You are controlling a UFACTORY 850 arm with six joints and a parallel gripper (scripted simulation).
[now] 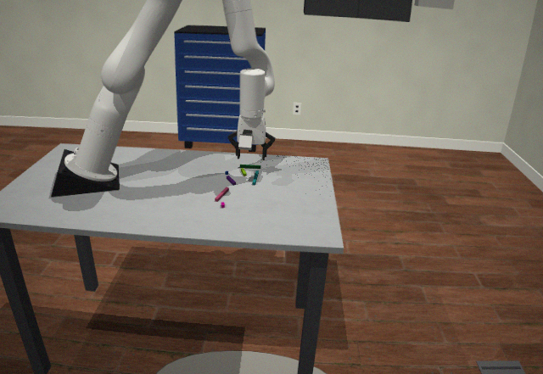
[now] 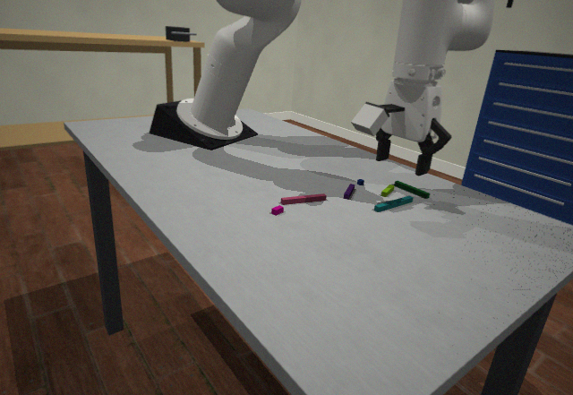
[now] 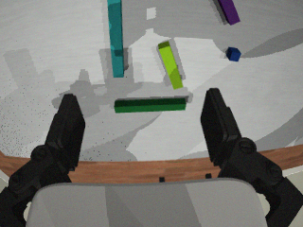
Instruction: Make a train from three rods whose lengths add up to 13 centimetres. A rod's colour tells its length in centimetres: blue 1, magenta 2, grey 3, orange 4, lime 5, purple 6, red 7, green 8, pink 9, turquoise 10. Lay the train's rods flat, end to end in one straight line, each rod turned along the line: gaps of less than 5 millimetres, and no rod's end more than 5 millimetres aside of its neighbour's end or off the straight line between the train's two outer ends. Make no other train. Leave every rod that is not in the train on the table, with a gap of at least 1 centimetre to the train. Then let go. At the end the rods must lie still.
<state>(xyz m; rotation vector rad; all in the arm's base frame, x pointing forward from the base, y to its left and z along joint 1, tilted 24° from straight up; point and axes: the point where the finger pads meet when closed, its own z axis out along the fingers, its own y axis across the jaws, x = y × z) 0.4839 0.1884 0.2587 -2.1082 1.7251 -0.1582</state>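
Now: the blue rod 90 mm behind my hand, 20 mm to the right of it and 70 mm below it. The rest, counted from my hand: lime rod 30 mm behind, 10 mm to the left, 70 mm below; then green rod 20 mm behind, 60 mm to the left, 70 mm below; then turquoise rod 30 mm ahead, 20 mm to the right, 70 mm below.
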